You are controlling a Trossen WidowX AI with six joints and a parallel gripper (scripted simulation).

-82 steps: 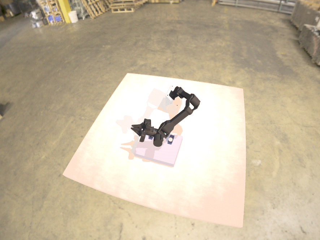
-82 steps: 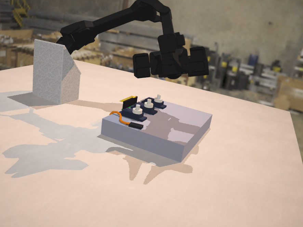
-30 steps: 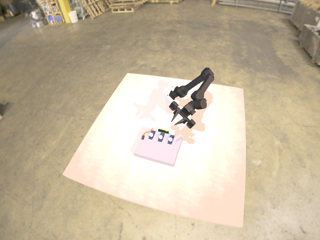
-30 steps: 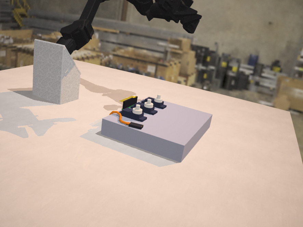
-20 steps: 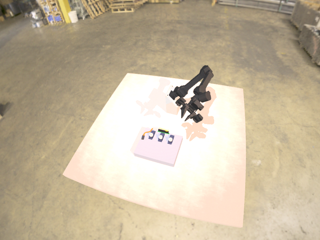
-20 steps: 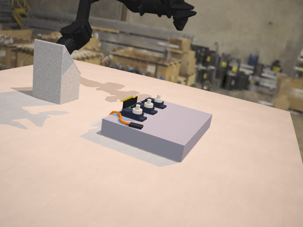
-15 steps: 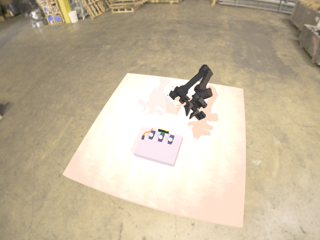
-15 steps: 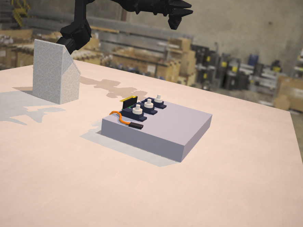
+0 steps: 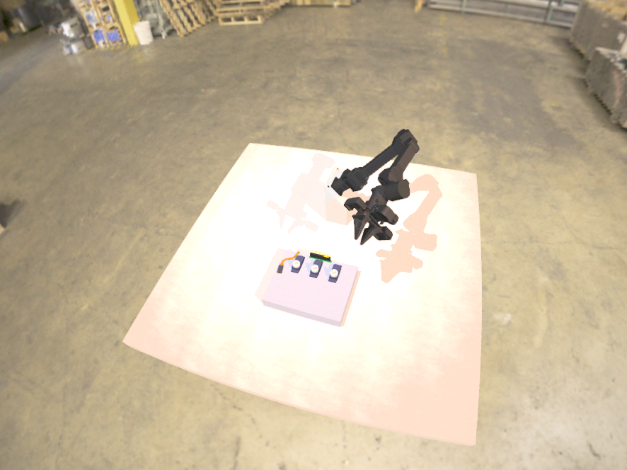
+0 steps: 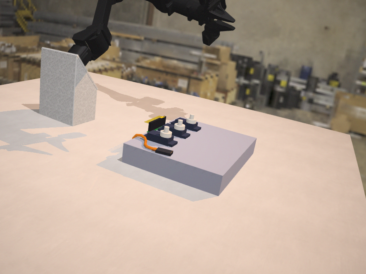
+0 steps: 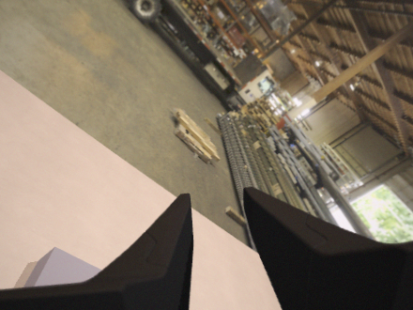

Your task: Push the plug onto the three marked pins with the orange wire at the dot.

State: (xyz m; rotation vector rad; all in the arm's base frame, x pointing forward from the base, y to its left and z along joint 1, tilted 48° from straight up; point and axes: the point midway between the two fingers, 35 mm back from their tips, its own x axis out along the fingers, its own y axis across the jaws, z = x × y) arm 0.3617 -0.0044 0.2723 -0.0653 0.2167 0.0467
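Right now my gripper tip is 270 mm above the yellow band, 150 mm to the left of it and 100 mm past it. Round my gripper tip: black header 280 mm below, 170 mm to the right, 100 mm behind; then pale holder block 310 mm below, 170 mm to the right, 60 mm ahead; then dot 270 mm below, 140 mm to the right, 100 mm behind.
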